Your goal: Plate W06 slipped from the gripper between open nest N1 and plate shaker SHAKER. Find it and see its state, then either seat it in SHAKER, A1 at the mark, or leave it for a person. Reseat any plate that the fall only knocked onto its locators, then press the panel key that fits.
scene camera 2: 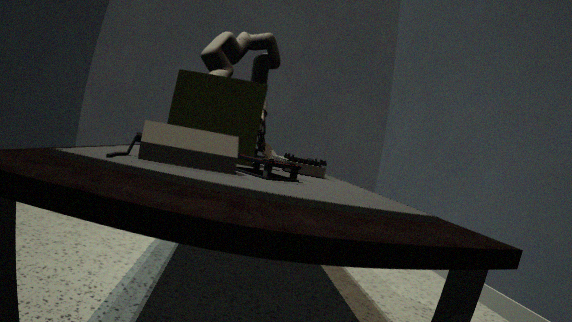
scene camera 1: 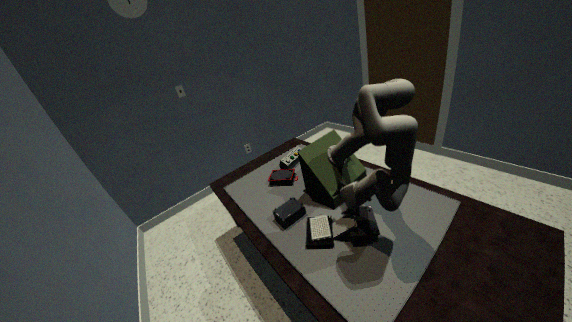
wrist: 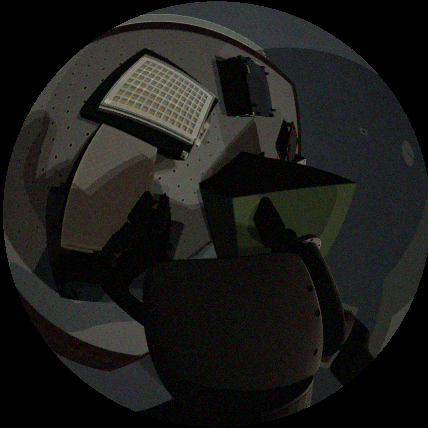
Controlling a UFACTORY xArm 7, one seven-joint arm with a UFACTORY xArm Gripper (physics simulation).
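Seen in the pictures: gripper, between the fingertips: (scene camera 2: 261, 139) (scene camera 1: 338, 204) (wrist: 215, 206); arm's base, origin of its link: (scene camera 2: 207, 105) (scene camera 1: 336, 155).
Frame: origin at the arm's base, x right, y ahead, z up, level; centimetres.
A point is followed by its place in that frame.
Note:
A beige plate (scene camera 1: 340, 225) @[x -28.4, y 26.0, z -13.8 cm] (wrist: 108, 191) @[x -30.2, y 24.5, z -12.0 cm] leans tilted, its flat face towards the wrist camera and one edge against a dark nest (scene camera 1: 368, 231) @[x -39.6, y 20.3, z -12.6 cm]. My gripper (scene camera 1: 352, 210) (wrist: 215, 206) @[x -22.1, y 20.6, z -8.4 cm] (scene camera 2: 262, 138) @[x -22.1, y 20.6, z -8.4 cm] is open and empty. It hangs low, right at this tilted plate, with one finger in front of the plate's edge. A white well plate (scene camera 1: 320, 227) @[x -23.0, y 33.4, z -13.9 cm] (wrist: 157, 97) @[x -23.7, y 32.4, z -13.8 cm] lies face up on a second dark nest to the left. A dark block-shaped unit (scene camera 1: 288, 211) @[x -4.9, y 39.6, z -12.6 cm] (wrist: 244, 85) @[x -8.0, y 37.1, z -13.2 cm] stands further left. I cannot read any labels or the A1 corner.
A big green box (scene camera 1: 320, 168) @[x -2.4, y 14.3, z -0.2 cm] (wrist: 295, 207) @[x -6.1, y 14.8, z -3.9 cm] (scene camera 2: 217, 106) @[x 9.3, y 5.7, z -0.6 cm] stands close behind the gripper. A red-rimmed nest (scene camera 1: 281, 176) @[x 27.0, y 25.9, z -14.1 cm] (scene camera 2: 267, 161) @[x 36.7, y 26.1, z -14.1 cm] and a key panel (scene camera 1: 290, 156) @[x 38.5, y 9.6, z -10.7 cm] lie beyond it. All stand on a grey perforated mat (scene camera 1: 400, 280) @[x -59.6, y 25.6, z -18.2 cm] on the dark wooden table (scene camera 1: 500, 256) @[x -80.6, y -10.1, z -19.4 cm].

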